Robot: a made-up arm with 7 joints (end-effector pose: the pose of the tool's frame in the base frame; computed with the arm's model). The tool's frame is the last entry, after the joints.
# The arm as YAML. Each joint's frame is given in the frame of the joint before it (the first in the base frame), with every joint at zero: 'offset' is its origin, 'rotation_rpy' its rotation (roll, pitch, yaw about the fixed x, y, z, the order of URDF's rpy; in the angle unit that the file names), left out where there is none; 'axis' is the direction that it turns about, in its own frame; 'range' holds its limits. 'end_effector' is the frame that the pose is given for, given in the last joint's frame.
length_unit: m
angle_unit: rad
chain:
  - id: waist
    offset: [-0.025, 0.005, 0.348]
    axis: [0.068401, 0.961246, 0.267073]
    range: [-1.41, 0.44]
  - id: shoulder
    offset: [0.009, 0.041, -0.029]
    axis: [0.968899, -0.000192, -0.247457]
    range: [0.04, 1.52]
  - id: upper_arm
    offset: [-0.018, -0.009, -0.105]
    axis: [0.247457, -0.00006, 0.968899]
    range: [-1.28, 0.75]
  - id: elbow
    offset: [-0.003, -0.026, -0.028]
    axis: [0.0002, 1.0, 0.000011]
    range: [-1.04, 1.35]
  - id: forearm
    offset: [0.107, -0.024, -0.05]
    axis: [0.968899, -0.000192, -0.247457]
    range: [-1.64, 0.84]
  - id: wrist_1
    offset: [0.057, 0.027, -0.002]
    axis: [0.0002, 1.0, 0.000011]
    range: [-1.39, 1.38]
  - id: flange
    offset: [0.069, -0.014, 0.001]
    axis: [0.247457, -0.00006, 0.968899]
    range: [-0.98, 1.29]
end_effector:
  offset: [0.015, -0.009, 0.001]
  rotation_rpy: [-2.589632, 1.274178, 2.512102]
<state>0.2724 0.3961 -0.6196 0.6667 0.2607 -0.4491 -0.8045</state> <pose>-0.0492 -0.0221 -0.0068 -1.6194 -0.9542 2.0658</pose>
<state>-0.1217 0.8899 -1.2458 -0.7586 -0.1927 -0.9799 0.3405</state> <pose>-0.0031 -0.0670 0.2642 1.1972 0.1269 -1.4136</pose>
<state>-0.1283 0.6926 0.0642 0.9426 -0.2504 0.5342 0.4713</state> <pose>0.0925 0.2378 -0.0011 0.0549 -3.1048 0.2072</pose>
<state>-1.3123 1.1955 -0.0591 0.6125 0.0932 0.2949 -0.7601</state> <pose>0.3299 0.1676 0.4614 1.6621 1.9662 -0.1746</pose>
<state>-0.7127 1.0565 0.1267 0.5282 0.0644 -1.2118 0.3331</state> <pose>0.2621 0.1167 0.3280 1.6558 0.5735 0.6554</pose>
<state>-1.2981 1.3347 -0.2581 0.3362 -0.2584 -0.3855 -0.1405</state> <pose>0.2893 0.0848 0.4876 1.8613 0.9753 0.5818</pose>
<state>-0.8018 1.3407 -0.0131 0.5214 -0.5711 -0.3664 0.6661</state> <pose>0.2882 0.2073 0.3981 0.7444 1.1923 0.5995</pose>
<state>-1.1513 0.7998 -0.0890 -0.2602 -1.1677 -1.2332 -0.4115</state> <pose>0.1764 0.0410 0.4580 1.2442 -0.8994 0.0082</pose>
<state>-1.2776 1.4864 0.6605 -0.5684 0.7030 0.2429 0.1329</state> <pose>0.0619 0.0013 0.5797 0.4664 0.4891 2.0221</pose>
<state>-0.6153 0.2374 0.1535 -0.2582 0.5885 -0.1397 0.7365</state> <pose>0.2560 -0.0236 0.3657 0.8441 0.9919 0.6243</pose>
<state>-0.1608 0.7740 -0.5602 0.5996 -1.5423 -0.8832 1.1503</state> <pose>0.1298 0.1966 0.0634 -0.6051 1.6837 0.1195</pose>
